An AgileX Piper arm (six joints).
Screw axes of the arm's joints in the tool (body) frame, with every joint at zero. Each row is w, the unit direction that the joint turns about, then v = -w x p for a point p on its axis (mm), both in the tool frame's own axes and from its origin. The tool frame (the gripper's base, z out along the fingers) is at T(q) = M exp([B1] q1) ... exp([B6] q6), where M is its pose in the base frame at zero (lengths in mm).
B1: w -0.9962 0 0.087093 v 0.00 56.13 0.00
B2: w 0 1 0 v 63.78 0.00 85.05
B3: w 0 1 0 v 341.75 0.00 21.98
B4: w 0 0 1 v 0.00 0.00 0.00
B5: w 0 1 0 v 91.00 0.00 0.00
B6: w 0 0 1 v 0.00 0.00 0.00
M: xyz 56.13 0.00 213.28 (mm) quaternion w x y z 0.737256 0 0.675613 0
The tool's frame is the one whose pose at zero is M.
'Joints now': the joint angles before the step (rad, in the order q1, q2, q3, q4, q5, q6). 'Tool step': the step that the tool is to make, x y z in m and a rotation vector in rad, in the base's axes. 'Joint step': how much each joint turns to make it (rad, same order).
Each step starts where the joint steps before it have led.
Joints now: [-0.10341 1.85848 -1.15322 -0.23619 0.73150 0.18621]
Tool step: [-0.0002 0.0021 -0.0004 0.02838 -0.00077 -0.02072]
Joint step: [0.00005 0.00011 -0.00026 0.03509 0.00237 0.00002]
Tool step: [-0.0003 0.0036 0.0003 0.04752 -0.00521 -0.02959]
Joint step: [-0.00018 -0.00259 0.00034 0.06037 0.00132 -0.00588]
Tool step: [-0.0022 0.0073 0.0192 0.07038 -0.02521 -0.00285]
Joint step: [0.00206 -0.04622 -0.01755 0.10549 0.04254 -0.05799]
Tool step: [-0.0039 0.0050 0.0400 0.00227 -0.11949 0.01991]
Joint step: [0.00888 -0.09859 -0.02176 0.02350 0.00126 -0.02320]
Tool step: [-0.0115 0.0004 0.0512 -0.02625 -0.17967 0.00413]
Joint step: [-0.00017 -0.13042 -0.01902 -0.01022 -0.03190 -0.00025]
